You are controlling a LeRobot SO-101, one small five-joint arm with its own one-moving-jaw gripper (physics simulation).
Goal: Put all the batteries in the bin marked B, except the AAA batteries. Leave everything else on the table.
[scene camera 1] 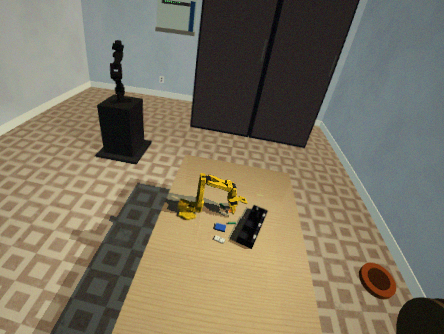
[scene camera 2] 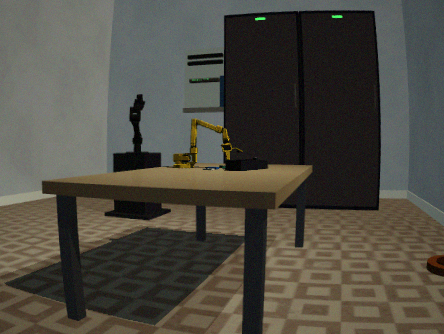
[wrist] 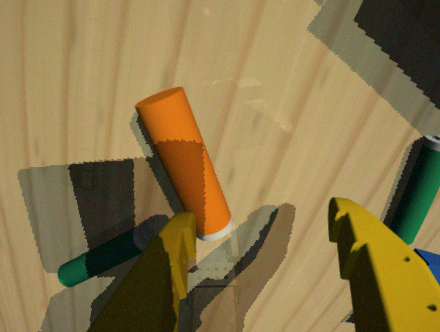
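Seen in the pictures: hand, its tool point: (scene camera 1: 231,208) (wrist: 194,228); arm's base, origin of its link: (scene camera 1: 191,213) (scene camera 2: 187,167).
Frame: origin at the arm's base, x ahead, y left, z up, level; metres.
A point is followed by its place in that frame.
My gripper (scene camera 1: 239,205) (scene camera 2: 235,154) (wrist: 262,209) is open and empty, above the table. In the wrist view, an orange battery (wrist: 185,165) @[x 0.211, y 0.064, z 0.014 m] with a white end lies tilted beyond the jaws, its lower end near the left jaw's tip. A green battery (wrist: 95,260) @[x 0.160, y 0.089, z 0.009 m] lies partly behind the left jaw, in shadow. Another green battery (wrist: 417,195) @[x 0.215, y -0.019, z 0.008 m] (scene camera 1: 231,223) @[x 0.212, y -0.028, z 0.007 m] lies at the right edge of the wrist view, between the gripper and the black bins. The black row of bins (scene camera 1: 242,244) @[x 0.274, y -0.146, z 0.005 m] (scene camera 2: 246,165) @[x 0.336, y -0.113, z 0.023 m] stands beside the arm; its white labels are too small to read.
A blue block (scene camera 1: 220,227) @[x 0.158, y -0.069, z 0.010 m] (wrist: 431,263) @[x 0.186, y -0.050, z 0.009 m] lies near the right-hand green battery. A small white item (scene camera 1: 219,239) @[x 0.161, y -0.140, z 0.007 m] lies in front of the blue block. The wooden table (scene camera 1: 215,290) @[x 0.172, y -0.388, z 0.000 m] (scene camera 2: 165,182) @[x 0.242, y -0.776, z 0.000 m] carries the arm. Shadows of the arm and bins fall across the table top.
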